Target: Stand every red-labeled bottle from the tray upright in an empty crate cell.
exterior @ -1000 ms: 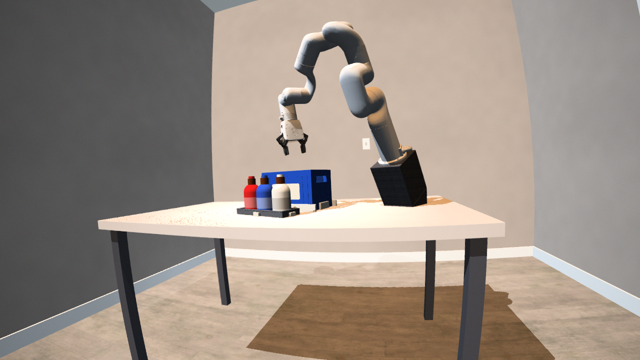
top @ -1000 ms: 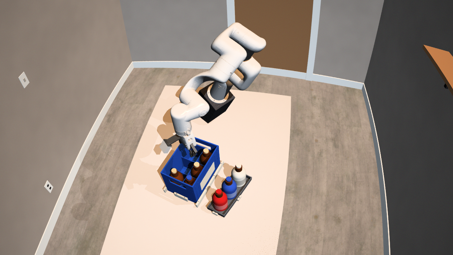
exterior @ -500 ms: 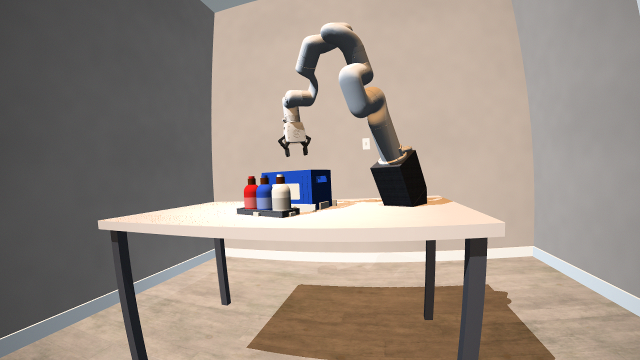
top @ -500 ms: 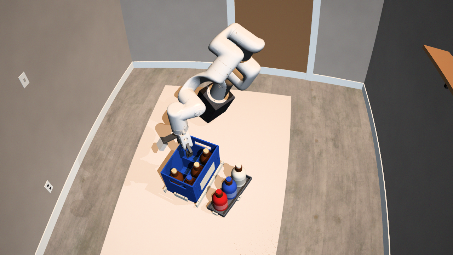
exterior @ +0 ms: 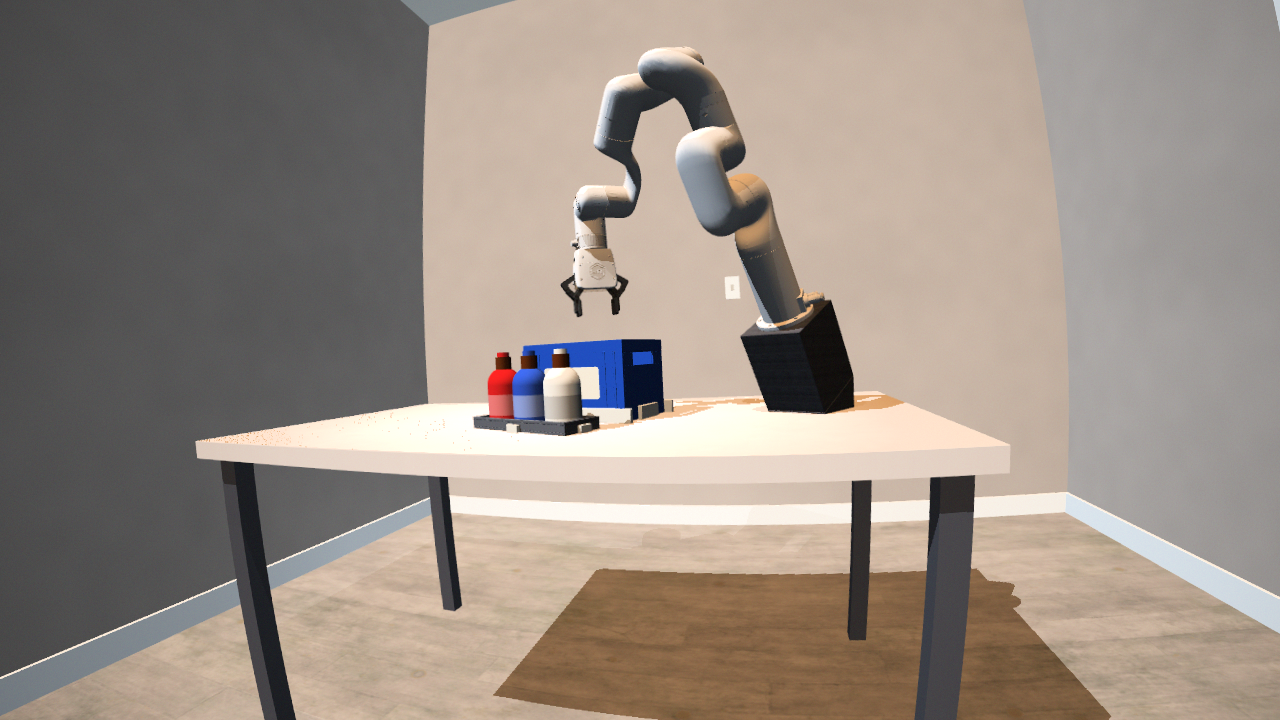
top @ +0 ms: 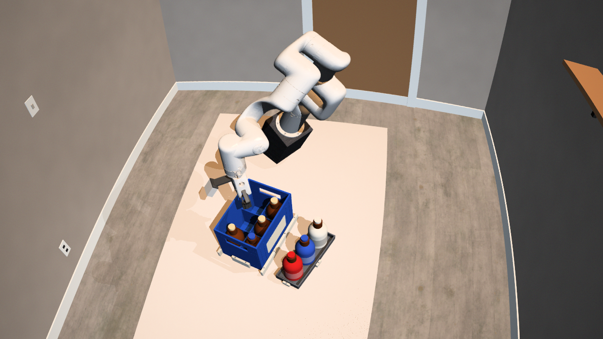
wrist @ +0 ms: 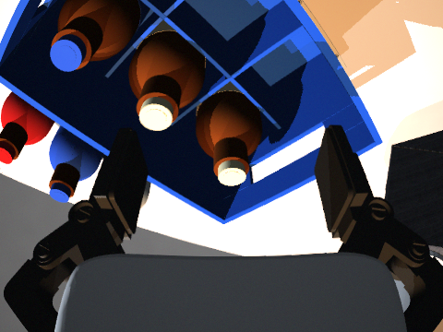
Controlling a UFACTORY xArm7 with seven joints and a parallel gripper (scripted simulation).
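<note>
Now: hand 23 cm to the right of the red-labeled bottle, 17 cm above it and 11 cm short of it. From my hand the other things lie so: white-labeled bottle (26 cm to the left, 17 cm below, 6 cm behind); blue-labeled bottle (24 cm to the left, 17 cm below, 2 cm ahead); blue crate (17 cm below, 3 cm to the left).
</note>
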